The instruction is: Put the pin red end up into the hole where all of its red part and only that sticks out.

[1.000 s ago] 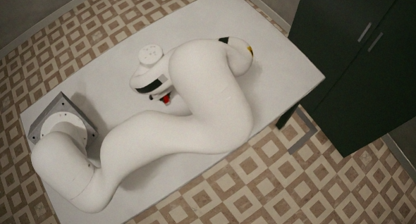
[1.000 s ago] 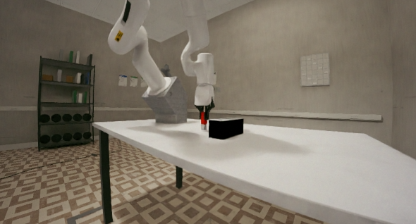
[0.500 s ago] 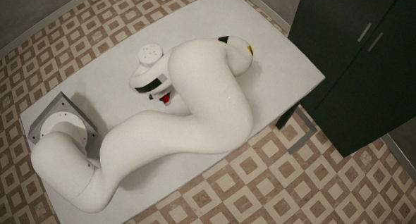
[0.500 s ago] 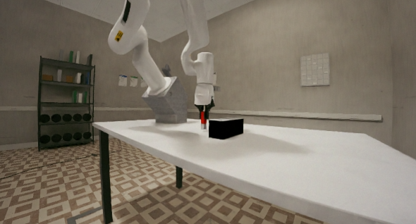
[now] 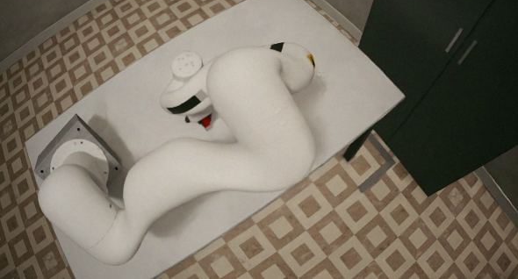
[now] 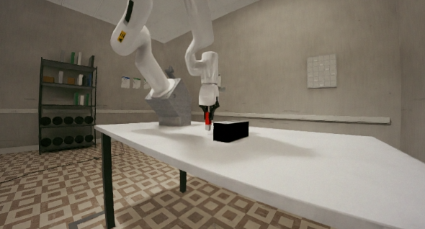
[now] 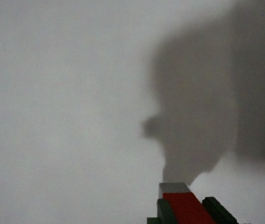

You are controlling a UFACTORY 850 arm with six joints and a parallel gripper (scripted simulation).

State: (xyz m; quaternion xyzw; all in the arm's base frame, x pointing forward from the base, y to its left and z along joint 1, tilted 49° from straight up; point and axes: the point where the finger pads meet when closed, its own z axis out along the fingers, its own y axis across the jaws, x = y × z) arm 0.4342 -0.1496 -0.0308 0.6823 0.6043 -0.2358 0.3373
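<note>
The black block is 140 mm ahead of my hand, 50 mm below it and 30 mm to the right of it. Round my hand: pin 10 mm below.
</note>
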